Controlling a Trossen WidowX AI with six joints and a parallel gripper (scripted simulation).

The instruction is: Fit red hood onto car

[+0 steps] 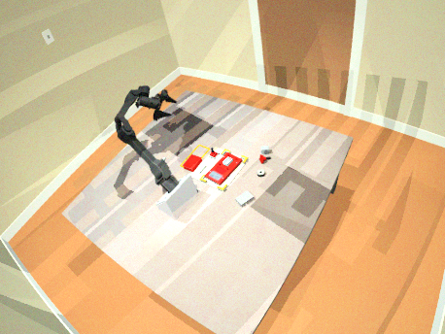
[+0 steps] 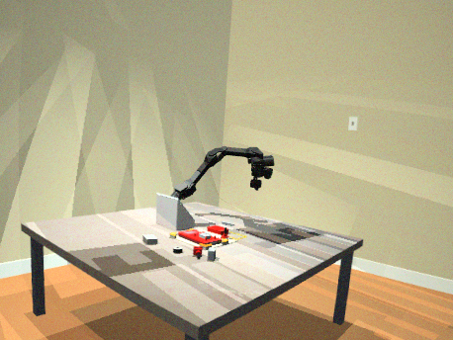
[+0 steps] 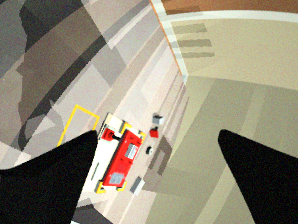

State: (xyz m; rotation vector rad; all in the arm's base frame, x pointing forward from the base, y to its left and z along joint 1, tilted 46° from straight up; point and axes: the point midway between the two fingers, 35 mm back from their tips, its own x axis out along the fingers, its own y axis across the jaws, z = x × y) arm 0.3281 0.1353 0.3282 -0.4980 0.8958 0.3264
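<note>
The red hood is 110 mm behind my gripper tip, 170 mm to the right of it and 250 mm below it.
</note>
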